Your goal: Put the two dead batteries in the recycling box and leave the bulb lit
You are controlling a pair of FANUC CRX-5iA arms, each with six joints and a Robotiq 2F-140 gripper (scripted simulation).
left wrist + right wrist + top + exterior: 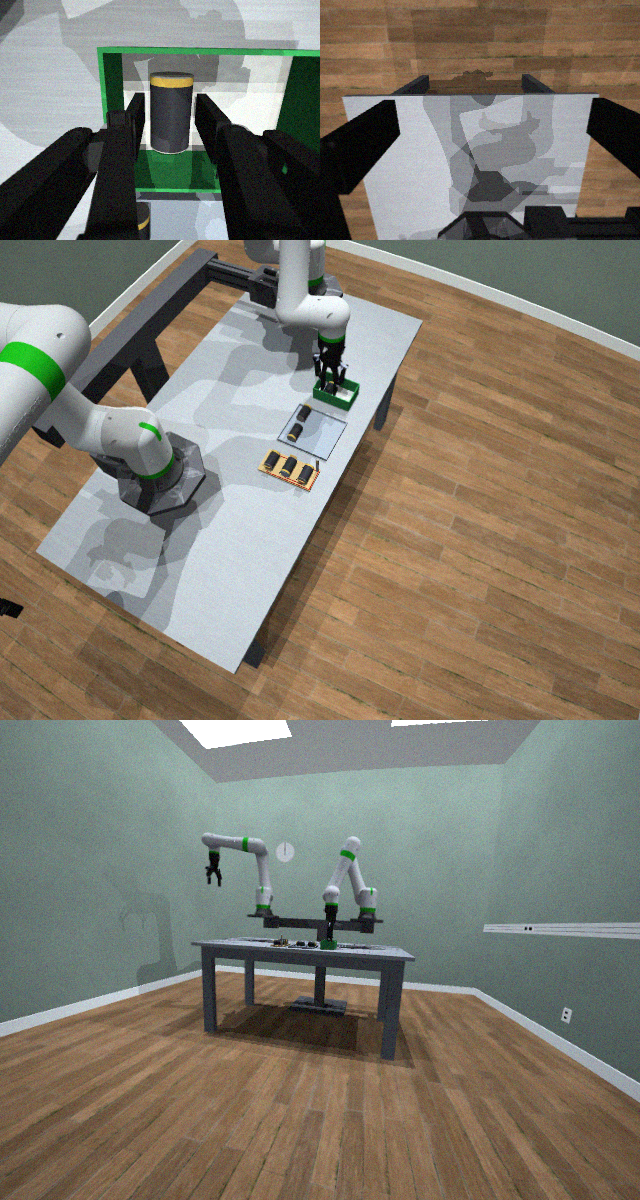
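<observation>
Now: the green recycling box 30 mm below my left hand and 30 mm ahead of it. Round my left hand: tray: 190 mm to the right, 40 mm below, 30 mm ahead.
</observation>
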